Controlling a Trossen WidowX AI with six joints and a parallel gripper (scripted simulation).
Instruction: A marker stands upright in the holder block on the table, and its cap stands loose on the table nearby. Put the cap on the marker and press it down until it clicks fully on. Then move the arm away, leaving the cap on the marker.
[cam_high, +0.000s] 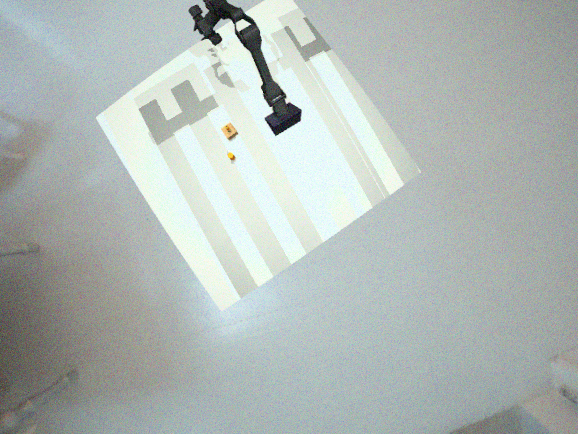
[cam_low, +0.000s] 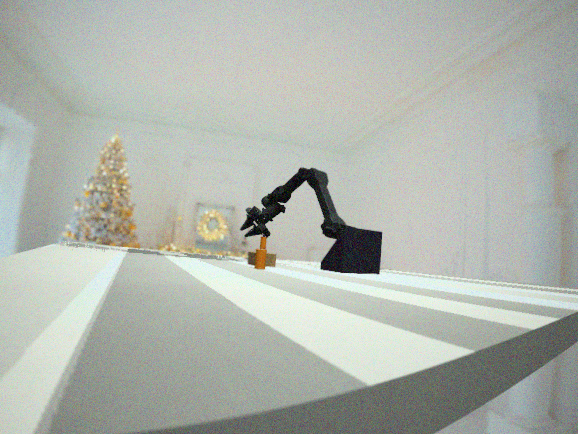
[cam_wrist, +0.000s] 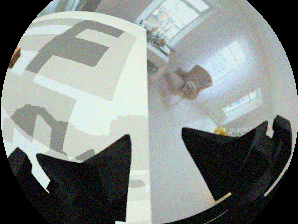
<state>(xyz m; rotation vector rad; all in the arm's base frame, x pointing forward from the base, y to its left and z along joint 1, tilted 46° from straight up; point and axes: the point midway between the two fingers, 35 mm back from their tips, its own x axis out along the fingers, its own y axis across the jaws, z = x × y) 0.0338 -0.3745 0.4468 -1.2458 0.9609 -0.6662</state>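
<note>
The orange cap lies 57 cm to the left of my gripper tip, 29 cm ahead of it and 9 cm below it. From my gripper tip the other things lie so: holder block: 46 cm to the left, 21 cm ahead, 9 cm below.
</note>
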